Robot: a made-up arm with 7 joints. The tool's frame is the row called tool.
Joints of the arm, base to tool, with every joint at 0 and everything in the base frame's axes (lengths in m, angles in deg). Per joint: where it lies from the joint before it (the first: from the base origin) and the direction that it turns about. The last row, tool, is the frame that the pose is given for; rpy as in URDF.
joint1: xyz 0.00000 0.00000 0.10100 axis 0 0 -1
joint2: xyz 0.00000 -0.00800 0.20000 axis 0 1 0
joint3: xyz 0.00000 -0.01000 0.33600 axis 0 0 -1
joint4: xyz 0.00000 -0.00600 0.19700 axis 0 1 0
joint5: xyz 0.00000 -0.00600 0.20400 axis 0 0 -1
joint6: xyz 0.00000 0.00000 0.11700 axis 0 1 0
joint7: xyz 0.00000 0.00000 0.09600 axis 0 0 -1
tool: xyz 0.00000 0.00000 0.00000 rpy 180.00 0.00 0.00
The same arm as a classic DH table. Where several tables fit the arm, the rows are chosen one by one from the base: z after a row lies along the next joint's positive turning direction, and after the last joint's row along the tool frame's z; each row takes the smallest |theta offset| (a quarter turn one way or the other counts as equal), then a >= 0, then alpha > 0; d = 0 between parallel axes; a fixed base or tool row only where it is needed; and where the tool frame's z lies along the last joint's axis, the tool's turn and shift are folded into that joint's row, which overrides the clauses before.
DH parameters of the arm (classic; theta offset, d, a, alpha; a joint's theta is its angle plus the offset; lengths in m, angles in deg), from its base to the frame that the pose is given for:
base (fixed): 0 0 0 180
joint1: 0 -0.301 0 90
joint2: 0 -0.018 0 -90
joint3: 0 -0.533 0 90
joint4: 0 -0.012 0 -90
joint5: 0 -0.321 0 90
joint6: 0 0 0 -90
joint7: 0 -0.096 0 0

